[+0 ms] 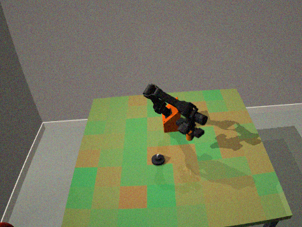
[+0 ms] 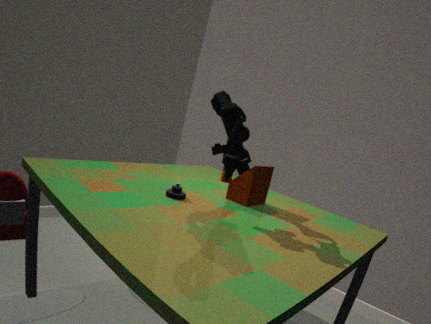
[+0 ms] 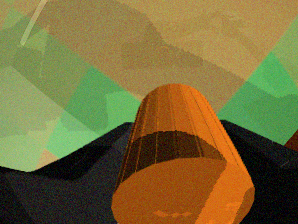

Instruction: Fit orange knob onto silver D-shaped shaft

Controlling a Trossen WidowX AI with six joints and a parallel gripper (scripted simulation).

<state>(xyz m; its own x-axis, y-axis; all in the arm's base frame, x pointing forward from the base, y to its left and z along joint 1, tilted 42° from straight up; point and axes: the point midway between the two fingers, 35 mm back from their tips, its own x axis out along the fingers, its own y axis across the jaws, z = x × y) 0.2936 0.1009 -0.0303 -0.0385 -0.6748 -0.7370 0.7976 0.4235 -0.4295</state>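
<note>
Right now the round pedestal is 3 cm ahead of my gripper tip, 21 cm to the right of it and 11 cm below it. Also, from my gripper tip: orange knob: 3 cm above.
</note>
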